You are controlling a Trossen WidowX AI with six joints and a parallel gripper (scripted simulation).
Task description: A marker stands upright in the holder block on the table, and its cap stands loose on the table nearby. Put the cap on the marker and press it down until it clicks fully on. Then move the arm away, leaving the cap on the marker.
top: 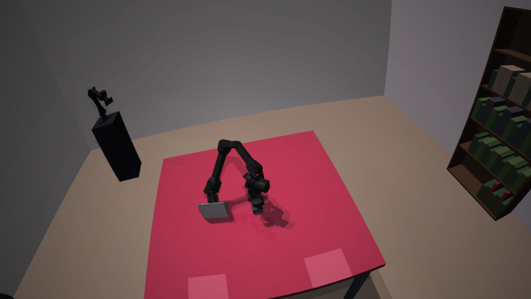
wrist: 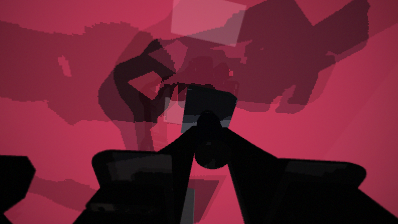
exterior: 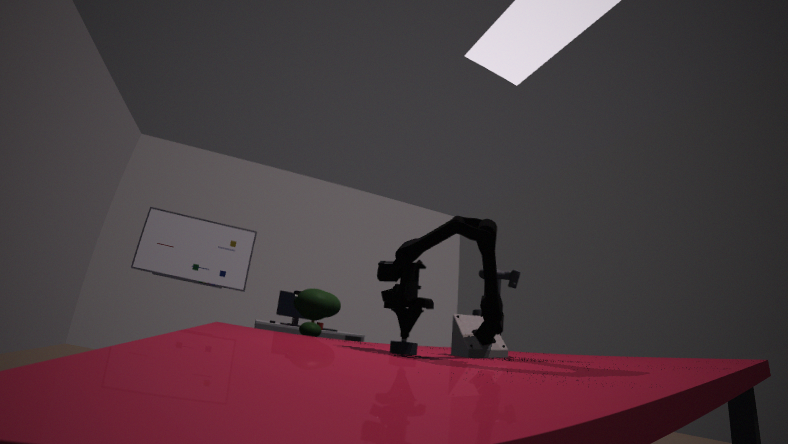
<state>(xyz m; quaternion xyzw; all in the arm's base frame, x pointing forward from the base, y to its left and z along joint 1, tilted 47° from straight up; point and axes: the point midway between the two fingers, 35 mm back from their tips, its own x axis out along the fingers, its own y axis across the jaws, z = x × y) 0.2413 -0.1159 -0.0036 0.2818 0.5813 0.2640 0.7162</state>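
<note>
Now: the dark cap 1 cm above my gripper tip. The rest, counted from my gripper tip: small grey holder block 5 cm below.
</note>
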